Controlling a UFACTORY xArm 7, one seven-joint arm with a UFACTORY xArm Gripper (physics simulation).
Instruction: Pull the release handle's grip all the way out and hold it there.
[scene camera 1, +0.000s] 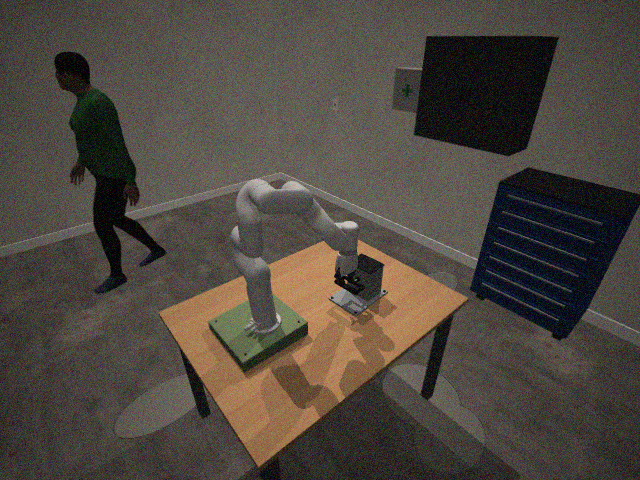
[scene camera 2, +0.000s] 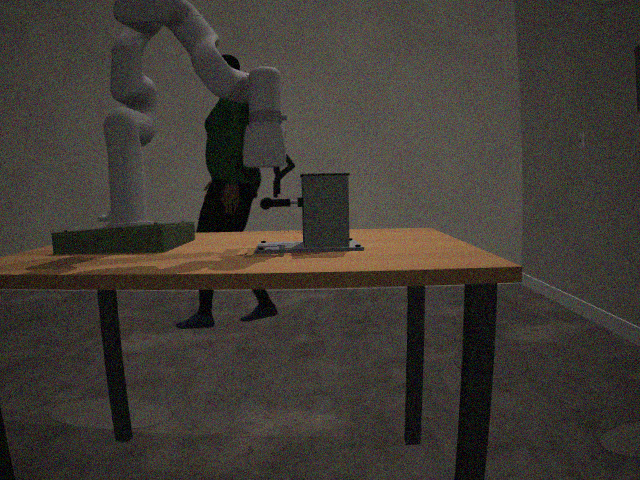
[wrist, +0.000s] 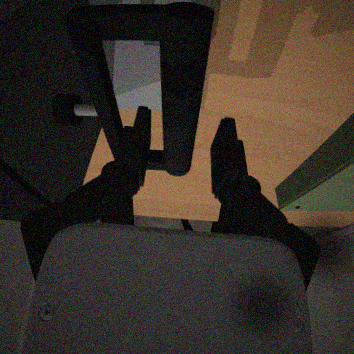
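Note:
The release handle is a black rectangular loop with a thick grip bar. It stands out from the side of a grey box on a short bright rod. My gripper is partly open, with nothing between its fingers. Its fingertips show just above the handle's level in scene camera 2. In the wrist view one finger overlaps the loop's opening and the other is to the right of the grip bar. Contact cannot be told. In scene camera 1 the fingers and handle blend together.
The box stands on a light metal plate bolted on the wooden table. The arm's green base block is on the robot's side. A person in green is beyond the table.

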